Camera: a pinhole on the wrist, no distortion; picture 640 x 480 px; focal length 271.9 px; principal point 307.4 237.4 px. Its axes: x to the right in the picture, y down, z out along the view. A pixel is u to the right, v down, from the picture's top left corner.
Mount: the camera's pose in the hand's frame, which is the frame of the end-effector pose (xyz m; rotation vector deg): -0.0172 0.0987 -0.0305 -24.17 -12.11 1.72
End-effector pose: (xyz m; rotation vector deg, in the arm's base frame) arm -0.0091 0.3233 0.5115 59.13 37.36 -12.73
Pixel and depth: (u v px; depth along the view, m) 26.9 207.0 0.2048
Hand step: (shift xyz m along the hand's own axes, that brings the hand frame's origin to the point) -0.2671 0.1450 0.1196
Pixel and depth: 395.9 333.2 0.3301
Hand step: 0.0203 0.3457 0.2371
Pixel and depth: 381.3 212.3 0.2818
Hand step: -0.0018 0.1942 0.2463
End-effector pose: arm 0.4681 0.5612 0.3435 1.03 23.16 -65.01
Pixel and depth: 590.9 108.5 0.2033
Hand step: 0.1460 0.1082 0.2319
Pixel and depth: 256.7 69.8 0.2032
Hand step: -0.0987 0.0636 0.1943
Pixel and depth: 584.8 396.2 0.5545
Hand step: 0.4243 0.6588 0.4425
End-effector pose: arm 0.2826 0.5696 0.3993 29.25 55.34 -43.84
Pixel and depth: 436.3 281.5 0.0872
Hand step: 0.0051 0.1498 0.0495
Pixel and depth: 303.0 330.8 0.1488
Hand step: -0.0500 0.2051 0.0806
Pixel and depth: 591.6 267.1 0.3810
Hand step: 0.2928 0.3192 0.3704
